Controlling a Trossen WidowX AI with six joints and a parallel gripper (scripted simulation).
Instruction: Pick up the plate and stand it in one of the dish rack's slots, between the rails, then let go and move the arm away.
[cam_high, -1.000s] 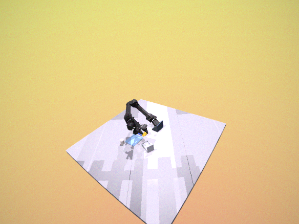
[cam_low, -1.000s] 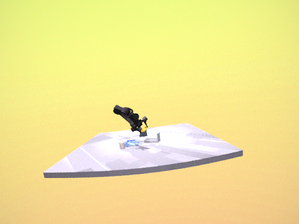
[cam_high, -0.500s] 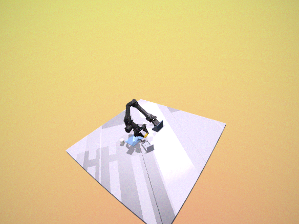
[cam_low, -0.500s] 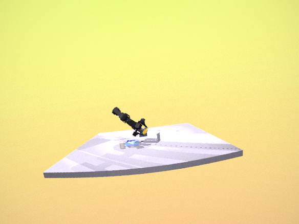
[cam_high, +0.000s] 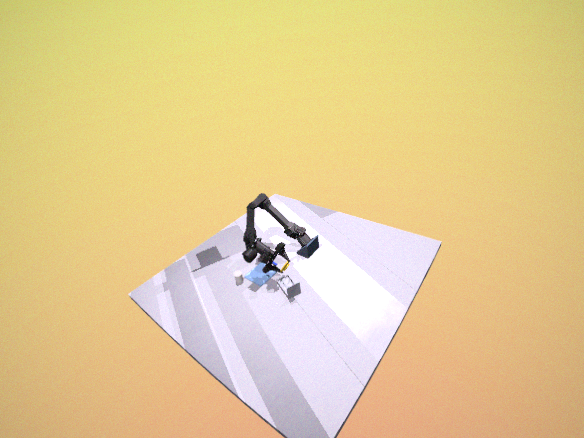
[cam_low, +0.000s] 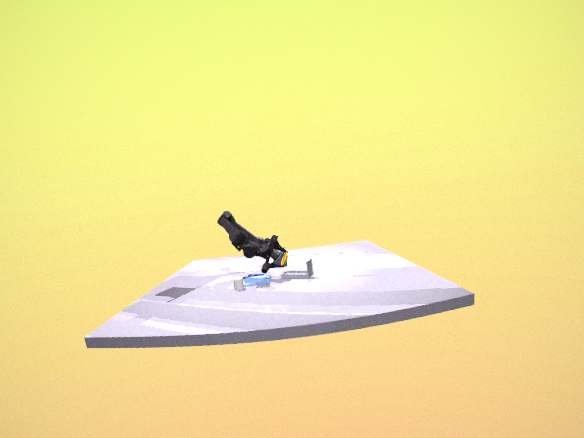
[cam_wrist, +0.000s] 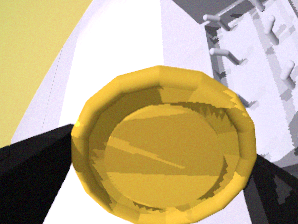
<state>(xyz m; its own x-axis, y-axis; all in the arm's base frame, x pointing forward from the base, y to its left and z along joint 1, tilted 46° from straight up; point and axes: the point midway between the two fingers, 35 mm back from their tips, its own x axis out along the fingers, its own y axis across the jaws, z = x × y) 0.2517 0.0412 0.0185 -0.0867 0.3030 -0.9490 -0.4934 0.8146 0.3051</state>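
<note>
The grey dish rack is 50 mm ahead of my gripper tip, 40 mm to the left of it and 50 mm below it. Also, from my gripper tip: yellow plate (10 mm to the right); then blue mat (50 mm ahead, 150 mm to the right, 70 mm below); then small white cup (150 mm ahead, 220 mm to the right, 50 mm below).
</note>
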